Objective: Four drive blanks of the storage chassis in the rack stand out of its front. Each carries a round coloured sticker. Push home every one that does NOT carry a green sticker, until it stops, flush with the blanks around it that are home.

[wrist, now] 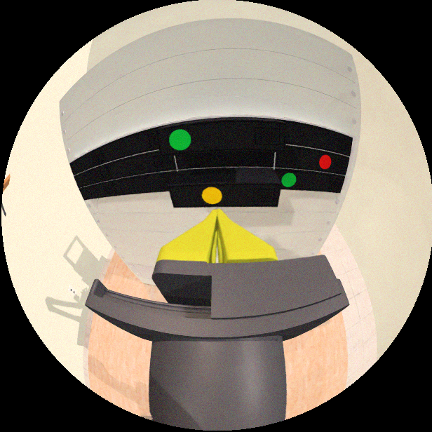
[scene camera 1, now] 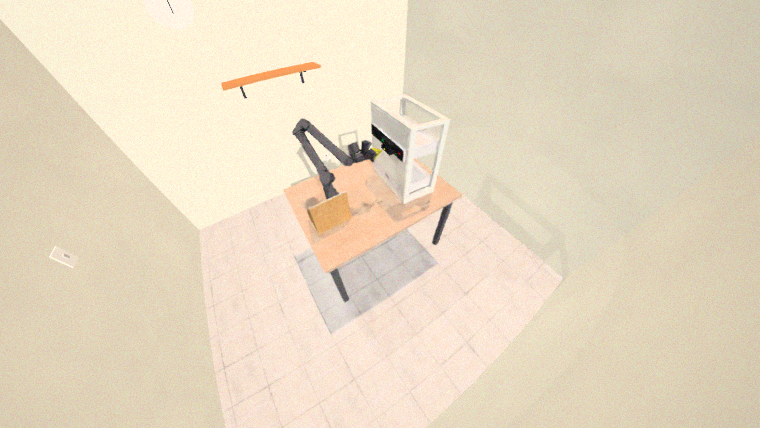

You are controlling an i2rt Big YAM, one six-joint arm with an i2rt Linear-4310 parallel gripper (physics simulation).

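Seen in the pictures: gripper, between the fingertips: (scene camera 1: 381,150); arm's base, origin of its link: (scene camera 1: 332,197).
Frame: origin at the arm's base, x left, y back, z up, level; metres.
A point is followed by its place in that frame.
Note:
The black chassis (scene camera 1: 376,135) {x 0.237, y -0.477, z 0.204 m} (wrist: 120,177) sits across the pale rack (scene camera 1: 408,178) {x -0.162, y -0.496, z 0.063 m} (wrist: 220,62). In the wrist view, a blank with a yellow-orange sticker (wrist: 212,195) stands well out at the bottom middle. A blank with a green sticker (wrist: 180,139) stands out at the top middle. A second green sticker (wrist: 288,180) is at the lower right, beside the yellow-stickered blank. A red sticker (wrist: 325,161) is farther right in the middle row; its blank shows no clear step. My gripper (scene camera 1: 379,151) {x 0.042, y -0.406, z 0.197 m} (wrist: 216,215) is shut and empty, its yellow tips just below the yellow-stickered blank in the wrist view.
The rack stands on the wooden table (scene camera 1: 366,231) {x -0.240, y -0.115, z -0.186 m}. A tan board (scene camera 1: 330,214) {x -0.091, y 0.063, z -0.049 m} stands near the arm's base. An orange wall shelf (scene camera 1: 271,76) hangs behind the arm. The rack's pale lower panel (wrist: 300,220) lies below the chassis.

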